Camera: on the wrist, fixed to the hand. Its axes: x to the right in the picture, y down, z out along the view.
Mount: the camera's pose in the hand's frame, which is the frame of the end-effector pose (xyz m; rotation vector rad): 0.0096 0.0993 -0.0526 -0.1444 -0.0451 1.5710
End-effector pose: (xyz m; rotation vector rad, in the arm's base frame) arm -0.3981 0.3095 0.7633 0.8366 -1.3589 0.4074
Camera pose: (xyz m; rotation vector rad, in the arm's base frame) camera -0.4293 0.4109 0.8015 -0.5292 -1.8414 1.4448
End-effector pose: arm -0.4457 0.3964 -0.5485 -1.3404 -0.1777 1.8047
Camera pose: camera -0.4562 0.3225 -0.6331 1.2059 -0.7468 -2.2346
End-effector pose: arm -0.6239 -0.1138 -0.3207 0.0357 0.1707 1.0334
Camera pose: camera -0.7120 -0.0574 -0.3628 0.0632 -0.0114 2.6062
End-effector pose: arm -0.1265 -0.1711 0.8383 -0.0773 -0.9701 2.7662
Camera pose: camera -0.1474 -0.2125 0.7355 0.5538 0.6411 -1.6565
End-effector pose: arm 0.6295 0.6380 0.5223 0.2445 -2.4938 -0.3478
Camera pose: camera 0.6435 0.7197 0.5987 -1.6563 -1.9323 0.1533
